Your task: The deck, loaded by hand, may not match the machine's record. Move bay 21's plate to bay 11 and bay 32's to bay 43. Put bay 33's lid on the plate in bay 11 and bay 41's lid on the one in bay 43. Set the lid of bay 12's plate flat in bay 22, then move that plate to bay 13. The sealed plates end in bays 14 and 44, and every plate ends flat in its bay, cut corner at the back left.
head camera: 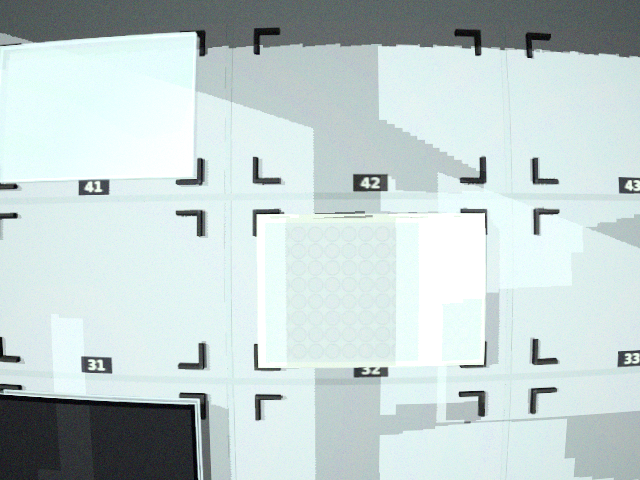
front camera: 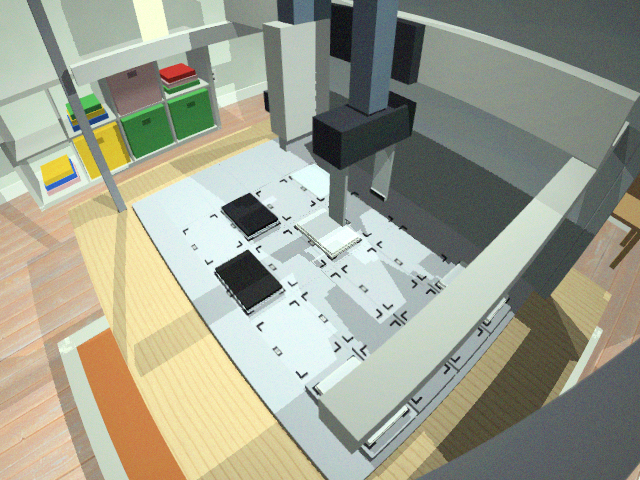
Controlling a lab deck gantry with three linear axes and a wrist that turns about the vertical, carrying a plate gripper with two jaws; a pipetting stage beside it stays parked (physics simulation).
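Places are measured from the robot's base along level axes (x ahead, y left, z up), in metres.
Where they show: gripper, between the fingertips: (front camera: pixel 358 207); robot's base, origin of its link: (front camera: pixel 184 231).
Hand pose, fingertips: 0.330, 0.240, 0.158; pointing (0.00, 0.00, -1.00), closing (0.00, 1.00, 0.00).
Note:
Each offset is from my fingertips to the top centre of the thing, as dx, dy, dz. "spot": to the spot under its first point. Level surfaces: height alone.
A pale plate @(-0.102, +0.017, -0.143) (front camera: pixel 319 230) (head camera: pixel 341 289) with round wells lies flat in bay 32. My gripper (front camera: pixel 359 210) is open in the front view, its jaws wide apart above this plate; its jaws do not show in the head view. A pale flat lid @(-0.266, +0.124, -0.150) (front camera: pixel 311 178) (head camera: pixel 98 108) lies in bay 41. A black-topped plate @(-0.266, -0.090, -0.141) (front camera: pixel 250 212) (head camera: pixel 129 439) lies in bay 21, and another black-topped plate @(-0.102, -0.197, -0.141) (front camera: pixel 249 279) lies in bay 12. A pale piece @(spot: +0.175, -0.200, -0.129) (front camera: pixel 338 376) at the front is partly hidden by the beam. The cut corner of the plate in bay 32 cannot be made out.
A thick light beam (front camera: pixel 454 304) crosses the right side of the deck @(dz -0.158) (front camera: pixel 170 206) and hides parts of it. Pale pieces @(spot: +0.287, -0.200, -0.130) (front camera: pixel 387 426) @(spot: +0.286, +0.119, -0.129) (front camera: pixel 497 308) show beyond it. A tall light column (front camera: pixel 294 82) stands at the back. A thin grey post (front camera: pixel 93 134) stands at left.

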